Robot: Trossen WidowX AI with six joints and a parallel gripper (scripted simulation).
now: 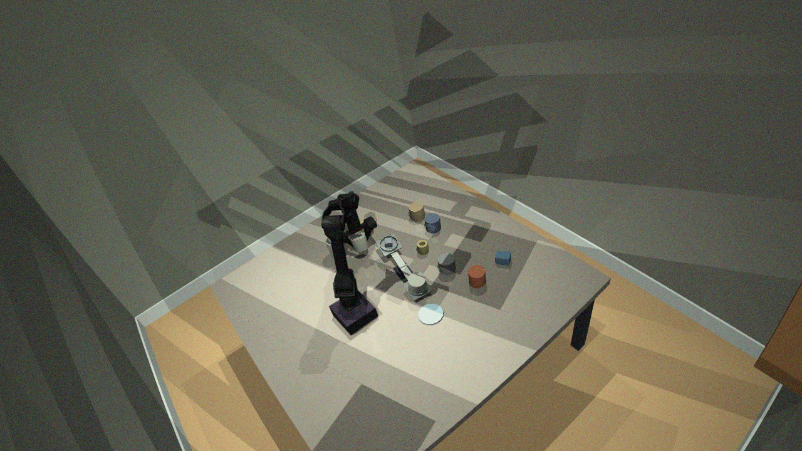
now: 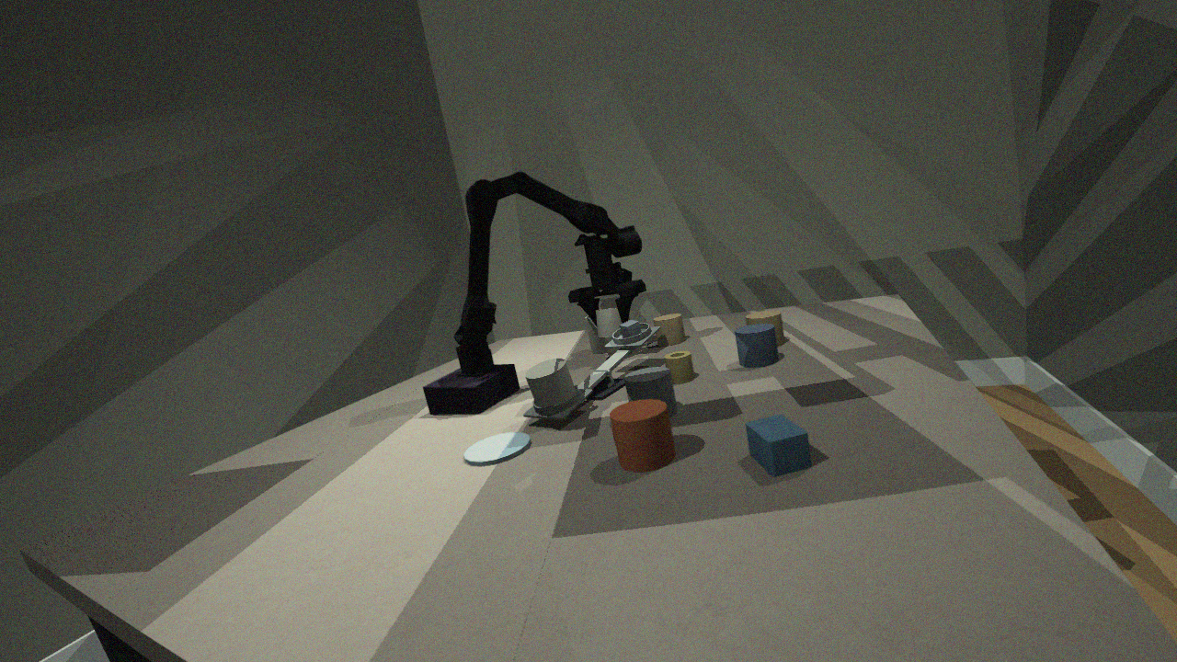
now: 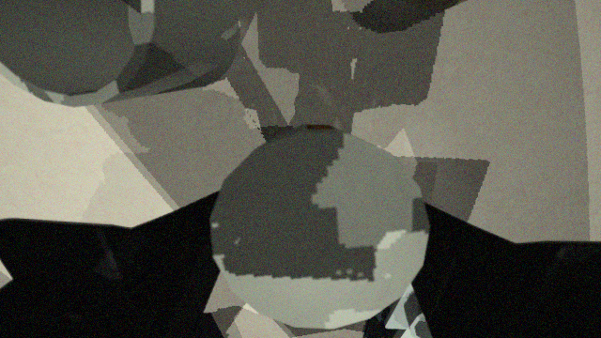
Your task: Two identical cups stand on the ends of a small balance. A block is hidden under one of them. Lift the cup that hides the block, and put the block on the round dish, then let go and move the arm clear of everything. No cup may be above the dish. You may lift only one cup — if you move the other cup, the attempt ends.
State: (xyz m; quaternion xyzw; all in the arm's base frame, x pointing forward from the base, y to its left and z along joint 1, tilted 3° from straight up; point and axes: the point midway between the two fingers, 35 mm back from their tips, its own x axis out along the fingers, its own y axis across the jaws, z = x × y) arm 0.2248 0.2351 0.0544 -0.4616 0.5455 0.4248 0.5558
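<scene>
My gripper tip is now 90 mm short of the grey block, 110 mm to the left of it and 10 mm below it. The rest, counted from my gripper tip: yellow ring: 200 mm ahead, 190 mm to the right, 50 mm below; balance: 60 mm ahead, 230 mm to the right, 40 mm below; pale cup: 20 mm to the left, 10 mm above.
</scene>
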